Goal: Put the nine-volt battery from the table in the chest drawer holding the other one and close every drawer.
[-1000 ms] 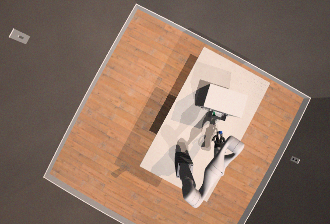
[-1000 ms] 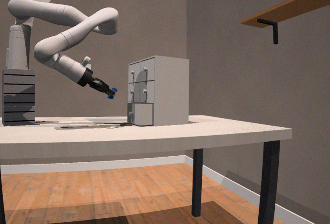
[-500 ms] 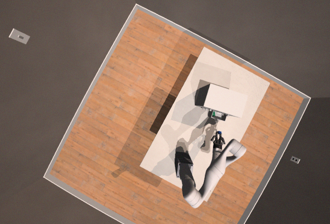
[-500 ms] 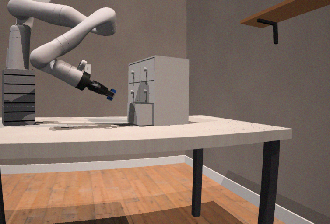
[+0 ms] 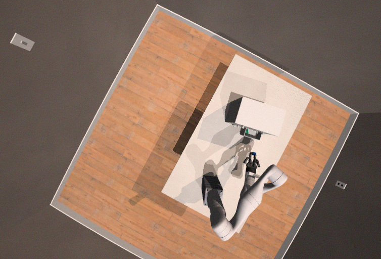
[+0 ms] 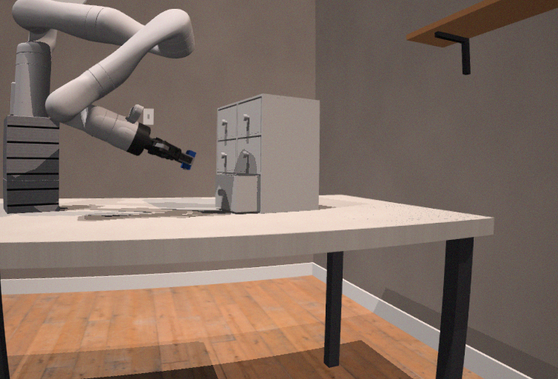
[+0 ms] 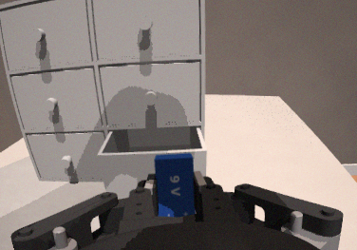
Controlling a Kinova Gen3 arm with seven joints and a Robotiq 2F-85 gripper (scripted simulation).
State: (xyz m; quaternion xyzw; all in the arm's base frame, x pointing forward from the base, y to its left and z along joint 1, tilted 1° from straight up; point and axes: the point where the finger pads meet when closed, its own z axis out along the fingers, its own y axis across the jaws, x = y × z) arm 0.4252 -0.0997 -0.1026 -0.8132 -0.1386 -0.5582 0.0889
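The blue nine-volt battery lies 1 cm ahead of my hand and 1 cm below it. Also, from my hand: green block (15 cm ahead, 12 cm to the left, 12 cm below).
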